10 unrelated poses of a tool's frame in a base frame.
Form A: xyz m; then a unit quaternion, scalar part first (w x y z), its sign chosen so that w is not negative.
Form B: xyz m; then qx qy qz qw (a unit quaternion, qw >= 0). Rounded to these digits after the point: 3 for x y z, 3 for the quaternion.
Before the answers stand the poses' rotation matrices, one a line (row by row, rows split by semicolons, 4 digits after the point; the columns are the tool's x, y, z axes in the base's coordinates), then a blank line. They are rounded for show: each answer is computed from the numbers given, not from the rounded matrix.
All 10 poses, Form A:
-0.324 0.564 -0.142 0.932 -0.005 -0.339 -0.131
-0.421 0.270 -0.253 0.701 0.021 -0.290 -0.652
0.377 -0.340 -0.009 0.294 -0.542 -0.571 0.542
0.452 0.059 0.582 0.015 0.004 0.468 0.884
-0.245 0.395 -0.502 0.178 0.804 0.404 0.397
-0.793 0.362 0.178 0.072 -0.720 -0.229 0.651
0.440 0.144 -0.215 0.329 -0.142 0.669 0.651
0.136 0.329 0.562 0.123 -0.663 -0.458 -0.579
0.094 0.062 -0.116 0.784 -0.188 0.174 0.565
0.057 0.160 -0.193 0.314 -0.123 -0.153 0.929
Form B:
0.7360 0.2474 -0.6301; -0.2406 0.9657 0.0981; 0.6327 0.0794 0.7703
-0.0173 0.9010 -0.4335; -0.9253 0.1498 0.3484; 0.3788 0.4072 0.8311
-0.2396 0.3003 -0.9233; 0.9377 -0.1751 -0.3003; -0.2518 -0.9377 -0.2396
-0.9995 -0.0228 0.0211; 0.0302 -0.5618 0.8267; -0.0070 0.8269 0.5622
0.3577 0.5088 0.7830; 0.7918 -0.6098 0.0346; 0.4951 0.6077 -0.6210
0.0474 0.2361 -0.9706; 0.4236 -0.8847 -0.1945; -0.9046 -0.4019 -0.1419
-0.7431 -0.6185 0.2554; 0.2384 0.1119 0.9647; -0.6252 0.7778 0.0643
-0.0903 0.7500 0.6553; 0.4650 -0.5501 0.6937; 0.8807 0.3674 -0.2991
0.3006 -0.9518 0.0604; 0.8209 0.2905 0.4916; -0.4855 -0.0982 0.8687
-0.7726 -0.5457 -0.3246; 0.6209 -0.7560 -0.2070; -0.1324 -0.3615 0.9229

-0.324 0.564 -0.142 -0.005 -0.339 -0.131 0.932
-0.421 0.270 -0.253 0.021 -0.290 -0.652 0.701
0.377 -0.340 -0.009 -0.542 -0.571 0.542 0.294
0.452 0.059 0.582 0.004 0.468 0.884 0.015
-0.245 0.395 -0.502 0.804 0.404 0.397 0.178
-0.793 0.362 0.178 -0.720 -0.229 0.651 0.072
0.440 0.144 -0.215 -0.142 0.669 0.651 0.329
0.136 0.329 0.562 -0.663 -0.458 -0.579 0.123
0.094 0.062 -0.116 -0.188 0.174 0.565 0.784
0.057 0.160 -0.193 -0.123 -0.153 0.929 0.314

